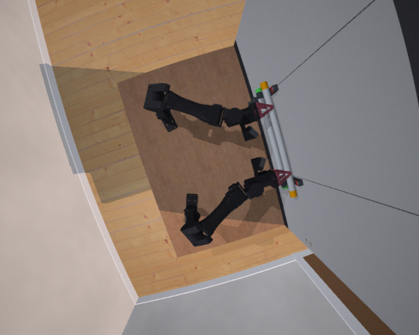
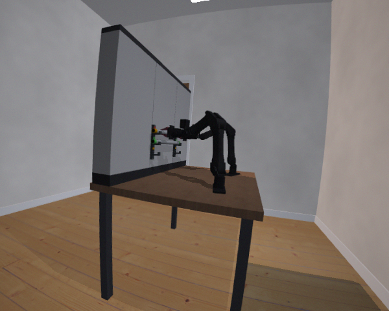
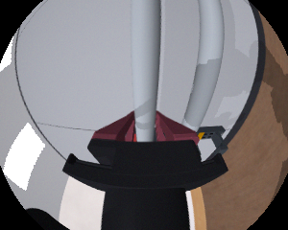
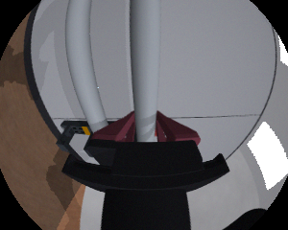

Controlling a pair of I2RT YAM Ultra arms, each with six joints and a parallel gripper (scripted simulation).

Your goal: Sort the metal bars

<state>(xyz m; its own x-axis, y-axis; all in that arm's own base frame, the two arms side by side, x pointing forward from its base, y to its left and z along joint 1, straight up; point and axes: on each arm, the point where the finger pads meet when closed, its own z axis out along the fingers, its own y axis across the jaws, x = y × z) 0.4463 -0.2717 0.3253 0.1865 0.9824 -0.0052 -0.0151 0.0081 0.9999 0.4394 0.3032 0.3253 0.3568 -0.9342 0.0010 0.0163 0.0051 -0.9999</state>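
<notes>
Right now my left hand is 10 mm short of the metal bar and 150 mm to the left of it. The rest, counted from my left hand: green-ended bar (10 mm ahead, 140 mm to the right, 70 mm below); then grey wall panel (110 mm ahead, 120 mm to the right, 100 mm above).
My right gripper is now 150 mm to the right of the metal bar. Also, from my right hand: green-ended bar 160 mm to the left, 80 mm below, 10 mm behind; then grey wall panel 170 mm to the left, 100 mm above, 90 mm ahead.
</notes>
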